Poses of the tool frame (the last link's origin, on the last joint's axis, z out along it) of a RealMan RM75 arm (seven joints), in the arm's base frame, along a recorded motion.
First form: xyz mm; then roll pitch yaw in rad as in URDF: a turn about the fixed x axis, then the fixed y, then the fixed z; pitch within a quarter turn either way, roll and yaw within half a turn.
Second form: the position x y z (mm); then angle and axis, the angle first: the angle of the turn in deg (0 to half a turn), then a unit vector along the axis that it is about. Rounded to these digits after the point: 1 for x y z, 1 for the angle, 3 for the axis.
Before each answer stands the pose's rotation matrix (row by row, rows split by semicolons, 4 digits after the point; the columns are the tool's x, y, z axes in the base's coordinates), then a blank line. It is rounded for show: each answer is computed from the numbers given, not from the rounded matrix.
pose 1, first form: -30.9 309.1 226.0 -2.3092 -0.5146 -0.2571
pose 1, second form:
0.8419 0.1809 0.5085; -0.2213 -0.7435 0.6310; 0.4922 -0.6438 -0.5859

-30.9 309.1 226.0 138.1 -0.954 0.012 -0.301
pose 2, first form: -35.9 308.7 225.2 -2.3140 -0.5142 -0.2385
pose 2, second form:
0.8460 0.1920 0.4973; -0.2057 -0.7431 0.6368; 0.4918 -0.6411 -0.5892

-35.9 308.7 225.2 138.0 -0.955 0.004 -0.297
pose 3, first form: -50.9 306.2 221.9 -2.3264 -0.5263 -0.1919
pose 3, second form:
0.8488 0.2281 0.4770; -0.1649 -0.7429 0.6488; 0.5023 -0.6294 -0.5929

-50.9 306.2 221.9 138.0 -0.956 -0.019 -0.294
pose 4, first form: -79.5 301.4 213.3 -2.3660 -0.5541 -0.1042
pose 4, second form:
0.8458 0.2921 0.4465; -0.0884 -0.7485 0.6573; 0.5262 -0.5954 -0.6072

-79.5 301.4 213.3 139.0 -0.955 -0.061 -0.290
